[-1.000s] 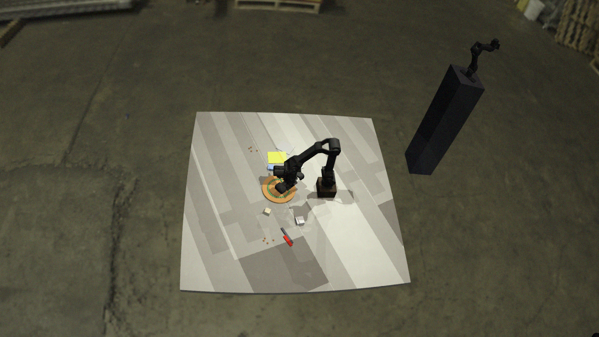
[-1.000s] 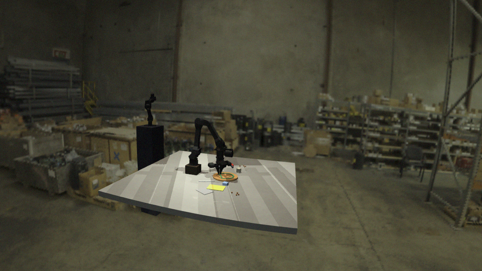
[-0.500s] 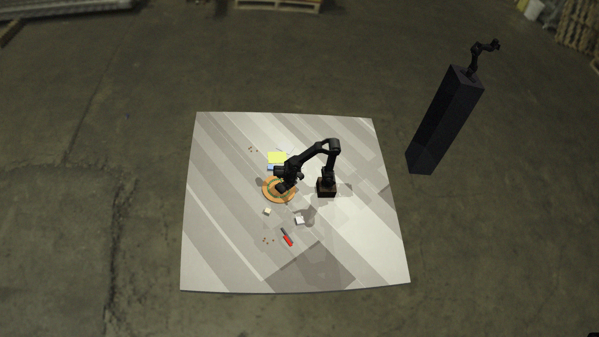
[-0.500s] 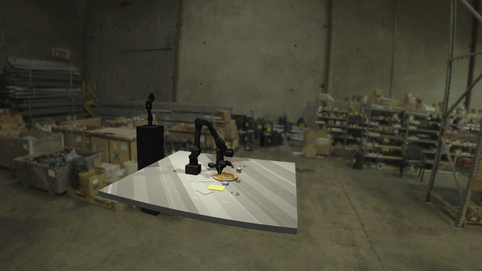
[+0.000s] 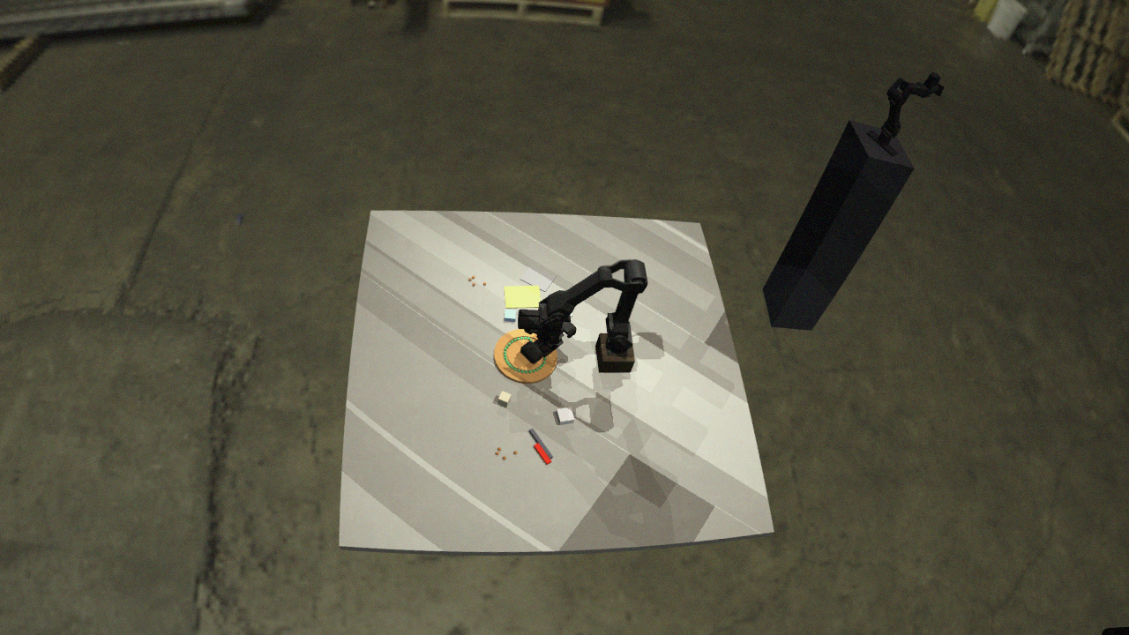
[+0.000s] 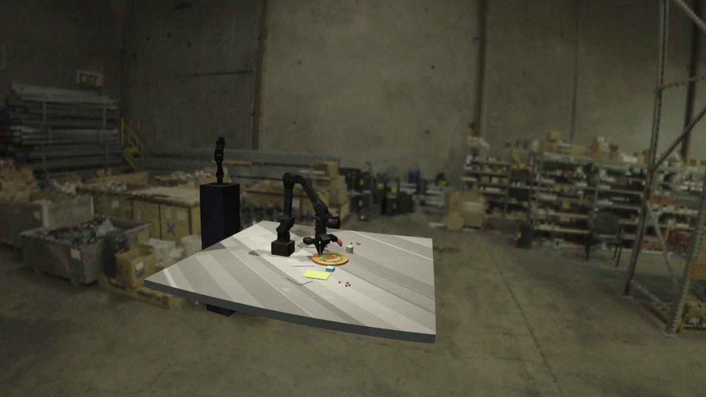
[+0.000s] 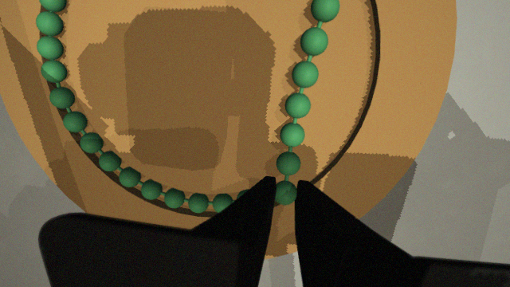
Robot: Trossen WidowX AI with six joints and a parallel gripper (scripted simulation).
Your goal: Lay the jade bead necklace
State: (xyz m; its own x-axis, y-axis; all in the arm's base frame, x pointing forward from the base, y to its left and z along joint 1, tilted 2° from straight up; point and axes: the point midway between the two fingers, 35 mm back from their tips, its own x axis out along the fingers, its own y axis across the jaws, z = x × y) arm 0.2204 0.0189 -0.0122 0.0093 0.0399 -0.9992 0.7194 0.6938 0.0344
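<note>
Right now my gripper tip is 11 cm short of the blue block, 15 cm to the left of it and 1 cm above it. The rest, counted from my gripper tip: yellow pad (8 cm ahead, 24 cm to the right, 2 cm below); white strip (4 cm behind, 15 cm to the right, 2 cm below); cream cube (12 cm ahead, 17 cm to the left).
</note>
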